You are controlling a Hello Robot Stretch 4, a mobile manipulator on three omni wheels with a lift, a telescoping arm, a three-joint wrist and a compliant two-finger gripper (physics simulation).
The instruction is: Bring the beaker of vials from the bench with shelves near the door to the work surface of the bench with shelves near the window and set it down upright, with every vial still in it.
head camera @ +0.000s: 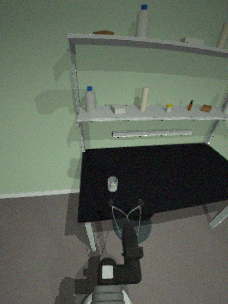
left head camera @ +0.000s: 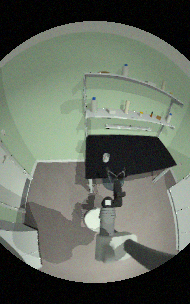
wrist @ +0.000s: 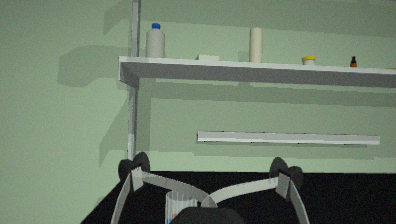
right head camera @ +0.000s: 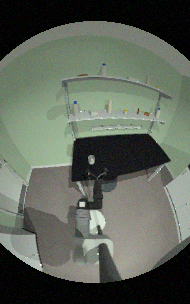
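Observation:
A clear beaker [head camera: 113,184] [left head camera: 106,157] [right head camera: 91,159] [wrist: 175,204] with vials stands upright on the black work surface [head camera: 165,170] [left head camera: 135,150] [right head camera: 127,150] [wrist: 345,200] of a bench with shelves, near its left front part. Small red and blue spots show inside it in the wrist view; the vials are too blurred to count. My gripper [head camera: 126,202] [left head camera: 116,172] [right head camera: 97,173] [wrist: 208,167] is open, its fingertips wide apart with nothing between them. It is at the bench's front edge, nearer to me than the beaker and a little to its right. The gripper body hides the beaker's lower part in the wrist view.
The lower shelf [head camera: 130,114] [wrist: 210,69] over the bench holds a blue-capped bottle [head camera: 90,99] [wrist: 155,42], a cream cylinder [head camera: 144,99] [wrist: 255,45] and small containers. An upper shelf [head camera: 130,41] holds more items. A round stool-like seat [head camera: 142,231] stands below the front edge, beside a bench leg [head camera: 90,236].

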